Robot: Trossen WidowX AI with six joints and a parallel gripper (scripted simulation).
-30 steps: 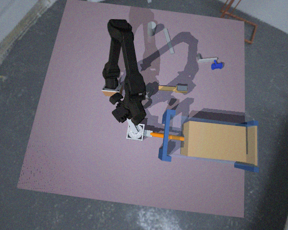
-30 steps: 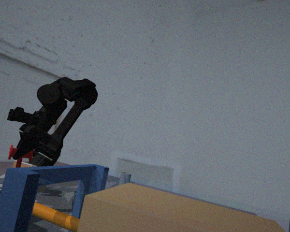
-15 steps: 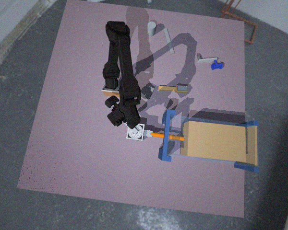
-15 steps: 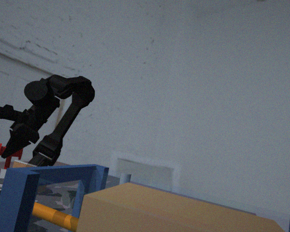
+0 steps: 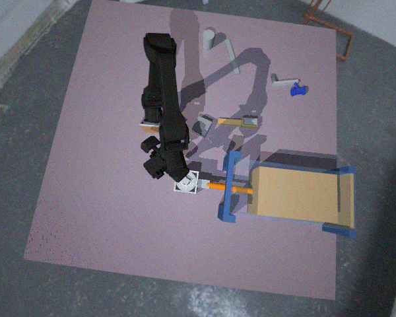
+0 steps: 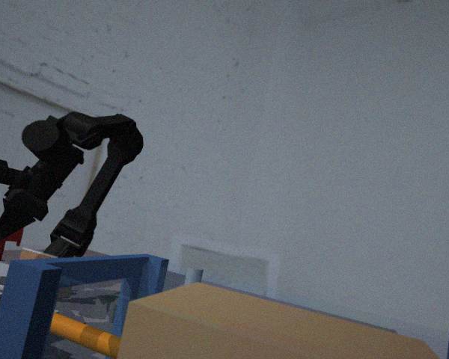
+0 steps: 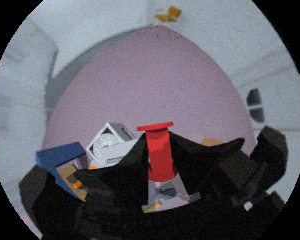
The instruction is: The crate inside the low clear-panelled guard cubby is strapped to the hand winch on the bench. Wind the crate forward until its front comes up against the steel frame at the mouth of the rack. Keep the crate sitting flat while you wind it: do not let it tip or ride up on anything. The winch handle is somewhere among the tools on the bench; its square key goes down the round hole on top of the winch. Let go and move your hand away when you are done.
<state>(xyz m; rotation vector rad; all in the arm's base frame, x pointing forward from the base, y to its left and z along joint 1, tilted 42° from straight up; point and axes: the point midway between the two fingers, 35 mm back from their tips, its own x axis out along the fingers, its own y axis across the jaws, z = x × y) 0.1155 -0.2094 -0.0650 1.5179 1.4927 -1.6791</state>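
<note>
Now: the red-knobbed crank handle 4 cm ahead of my gripper tip and 3 cm below it. Also, from my gripper tip: red knob (1 cm to the left, 1 cm ahead); blue steel frame (26 cm ahead, 3 cm below, 1 cm to the right); grey block (24 cm to the left, 11 cm below, 11 cm ahead).
</note>
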